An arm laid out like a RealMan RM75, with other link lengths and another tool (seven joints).
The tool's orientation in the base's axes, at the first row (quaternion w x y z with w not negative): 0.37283, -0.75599, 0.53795, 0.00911
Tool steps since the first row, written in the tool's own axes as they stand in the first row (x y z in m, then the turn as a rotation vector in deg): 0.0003, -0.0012, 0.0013, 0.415, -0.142, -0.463; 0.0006, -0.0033, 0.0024, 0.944, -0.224, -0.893; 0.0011, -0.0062, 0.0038, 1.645, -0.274, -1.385; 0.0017, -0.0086, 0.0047, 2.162, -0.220, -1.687; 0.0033, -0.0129, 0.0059, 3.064, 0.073, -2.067; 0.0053, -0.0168, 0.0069, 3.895, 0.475, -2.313; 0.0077, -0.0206, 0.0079, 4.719, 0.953, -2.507; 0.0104, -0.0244, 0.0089, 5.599, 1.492, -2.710; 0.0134, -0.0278, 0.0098, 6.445, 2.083, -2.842; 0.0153, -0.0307, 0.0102, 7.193, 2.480, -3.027
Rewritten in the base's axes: 0.0016, 0.0007, -0.0004, 0.112, -0.580, 0.241; 0.0039, 0.0014, -0.0002, 0.235, -1.241, 0.377; 0.0070, 0.0022, 0.0002, 0.381, -2.082, 0.469; 0.0096, 0.0026, 0.0007, 0.437, -2.680, 0.443; 0.0143, 0.0026, 0.0015, 0.430, -3.667, 0.180; 0.0187, 0.0021, 0.0021, 0.354, -4.536, -0.210; 0.0232, 0.0013, 0.0025, 0.234, -5.381, -0.676; 0.0278, 0.0002, 0.0028, 0.084, -6.284, -1.193; 0.0322, -0.0012, 0.0028, -0.096, -7.127, -1.776; 0.0356, -0.0021, 0.0033, -0.178, -7.893, -2.173
